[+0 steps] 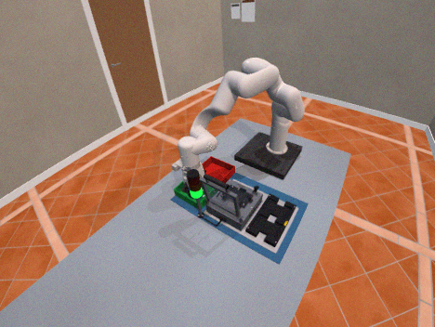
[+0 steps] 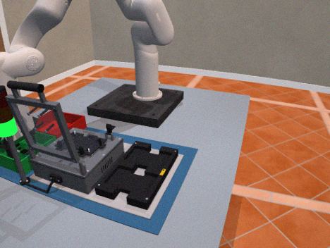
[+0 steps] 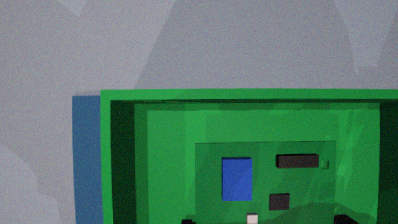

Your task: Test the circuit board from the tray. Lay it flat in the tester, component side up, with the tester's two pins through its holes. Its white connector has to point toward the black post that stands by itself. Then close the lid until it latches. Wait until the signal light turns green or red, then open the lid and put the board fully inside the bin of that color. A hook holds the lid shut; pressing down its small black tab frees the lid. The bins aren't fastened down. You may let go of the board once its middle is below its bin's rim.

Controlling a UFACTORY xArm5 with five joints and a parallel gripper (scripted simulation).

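The green bin lies 10 mm below my hand. Also, from my hand: red bin (150 mm behind, 10 mm below); green circuit board (10 mm below); clear lid (70 mm ahead, 200 mm to the left, 160 mm above).
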